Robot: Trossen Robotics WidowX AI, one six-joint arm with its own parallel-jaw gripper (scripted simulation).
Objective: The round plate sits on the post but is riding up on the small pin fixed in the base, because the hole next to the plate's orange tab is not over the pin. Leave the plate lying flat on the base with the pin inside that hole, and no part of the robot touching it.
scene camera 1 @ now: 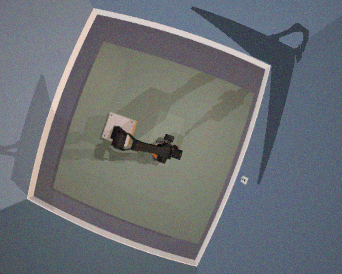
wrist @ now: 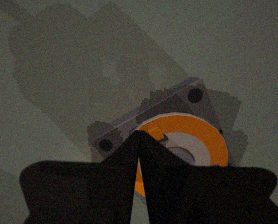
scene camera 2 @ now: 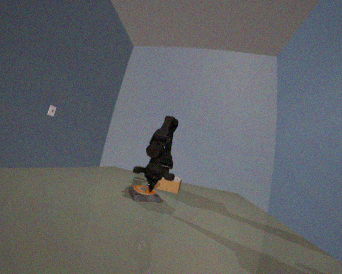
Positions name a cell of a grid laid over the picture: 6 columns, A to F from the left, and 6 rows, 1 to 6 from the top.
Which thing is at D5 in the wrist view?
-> The gripper.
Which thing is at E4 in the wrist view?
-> A round plate.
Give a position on a square base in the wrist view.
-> E3
